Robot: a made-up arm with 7 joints. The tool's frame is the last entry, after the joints. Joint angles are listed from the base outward.
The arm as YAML. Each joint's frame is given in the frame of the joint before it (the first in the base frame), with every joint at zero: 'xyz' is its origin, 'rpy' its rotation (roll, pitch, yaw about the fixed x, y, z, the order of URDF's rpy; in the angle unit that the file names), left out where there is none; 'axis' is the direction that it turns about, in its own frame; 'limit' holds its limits. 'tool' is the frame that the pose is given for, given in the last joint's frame.
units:
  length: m
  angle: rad
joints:
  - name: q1
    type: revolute
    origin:
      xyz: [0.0, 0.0, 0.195]
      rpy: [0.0, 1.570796, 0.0]
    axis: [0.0, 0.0, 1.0]
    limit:
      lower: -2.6
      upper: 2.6
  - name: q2
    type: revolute
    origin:
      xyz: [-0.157, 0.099, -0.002]
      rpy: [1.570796, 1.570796, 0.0]
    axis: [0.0, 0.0, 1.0]
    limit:
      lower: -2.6
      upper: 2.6
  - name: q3
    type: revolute
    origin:
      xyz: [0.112, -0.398, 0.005]
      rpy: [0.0, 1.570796, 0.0]
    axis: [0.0, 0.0, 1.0]
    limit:
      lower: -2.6
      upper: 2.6
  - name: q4
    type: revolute
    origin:
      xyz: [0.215, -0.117, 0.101]
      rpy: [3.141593, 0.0, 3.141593]
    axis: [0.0, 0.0, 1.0]
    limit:
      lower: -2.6
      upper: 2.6
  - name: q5
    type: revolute
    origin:
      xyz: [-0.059, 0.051, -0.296]
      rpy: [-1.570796, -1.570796, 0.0]
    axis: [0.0, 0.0, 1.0]
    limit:
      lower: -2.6
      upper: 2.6
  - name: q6
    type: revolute
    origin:
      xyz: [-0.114, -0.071, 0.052]
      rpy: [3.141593, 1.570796, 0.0]
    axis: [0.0, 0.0, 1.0]
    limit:
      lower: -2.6
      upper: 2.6
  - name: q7
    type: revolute
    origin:
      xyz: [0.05, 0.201, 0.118]
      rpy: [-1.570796, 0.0, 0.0]
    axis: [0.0, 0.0, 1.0]
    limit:
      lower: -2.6
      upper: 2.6
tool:
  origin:
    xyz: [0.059, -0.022, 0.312]
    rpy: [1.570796, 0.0, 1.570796]
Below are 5 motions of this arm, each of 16 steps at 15 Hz.
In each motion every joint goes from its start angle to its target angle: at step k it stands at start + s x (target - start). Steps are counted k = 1, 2, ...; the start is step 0. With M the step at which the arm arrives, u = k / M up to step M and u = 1 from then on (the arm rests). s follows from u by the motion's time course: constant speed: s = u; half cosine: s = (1 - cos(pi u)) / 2; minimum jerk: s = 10 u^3 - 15 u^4 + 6 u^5.
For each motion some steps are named. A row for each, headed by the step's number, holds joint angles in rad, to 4 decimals.
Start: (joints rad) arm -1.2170 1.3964 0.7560 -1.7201 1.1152 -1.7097 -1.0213
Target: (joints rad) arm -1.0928 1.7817 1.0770 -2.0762 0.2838 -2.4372 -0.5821
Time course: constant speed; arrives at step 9
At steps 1, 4, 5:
1: -1.2032 1.4392 0.7917 -1.7597 1.0228 -1.7905 -0.9725
4: -1.1618 1.5676 0.8987 -1.8784 0.7457 -2.0330 -0.8261
5: -1.1480 1.6105 0.9343 -1.9179 0.6533 -2.1139 -0.7773

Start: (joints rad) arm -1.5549 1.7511 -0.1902 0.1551 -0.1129 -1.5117 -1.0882
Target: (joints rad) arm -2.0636 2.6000 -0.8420 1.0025 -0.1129 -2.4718 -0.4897
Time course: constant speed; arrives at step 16
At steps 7, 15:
7: -1.7775 2.1225 -0.4754 0.5258 -0.1129 -1.9317 -0.8264
15: -2.0318 2.5469 -0.8013 0.9495 -0.1129 -2.4118 -0.5271

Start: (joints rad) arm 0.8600 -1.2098 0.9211 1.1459 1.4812 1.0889 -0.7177
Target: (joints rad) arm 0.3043 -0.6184 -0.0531 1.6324 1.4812 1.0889 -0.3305
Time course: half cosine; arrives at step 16
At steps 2, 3, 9, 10, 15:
2: 0.8388 -1.1873 0.8840 1.1644 1.4812 1.0889 -0.7030
3: 0.8132 -1.1600 0.8390 1.1869 1.4812 1.0889 -0.6851
9: 0.5279 -0.8564 0.3390 1.4366 1.4812 1.0889 -0.4863
10: 0.4758 -0.8009 0.2476 1.4822 1.4812 1.0889 -0.4500
15: 0.3096 -0.6241 -0.0437 1.6277 1.4812 1.0889 -0.3342

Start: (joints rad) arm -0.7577 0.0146 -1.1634 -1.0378 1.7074 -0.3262 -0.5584
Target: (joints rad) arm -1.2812 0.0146 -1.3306 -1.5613 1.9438 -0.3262 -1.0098
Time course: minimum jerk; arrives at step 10
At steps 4, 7, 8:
4: -0.9239 0.0146 -1.2165 -1.2040 1.7824 -0.3262 -0.7017
7: -1.1958 0.0146 -1.3033 -1.4759 1.9052 -0.3262 -0.9362
8: -1.2509 0.0146 -1.3209 -1.5310 1.9301 -0.3262 -0.9837

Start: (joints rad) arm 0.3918 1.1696 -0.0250 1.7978 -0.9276 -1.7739 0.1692
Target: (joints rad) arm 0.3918 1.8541 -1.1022 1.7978 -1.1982 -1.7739 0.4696
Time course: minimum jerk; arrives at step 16
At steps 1, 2, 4, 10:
1: 0.3918 1.1711 -0.0274 1.7978 -0.9282 -1.7739 0.1699
2: 0.3918 1.1806 -0.0423 1.7978 -0.9319 -1.7739 0.1740
4: 0.3918 1.2405 -0.1365 1.7978 -0.9556 -1.7739 0.2003
10: 0.3918 1.6657 -0.8057 1.7978 -1.1237 -1.7739 0.3869

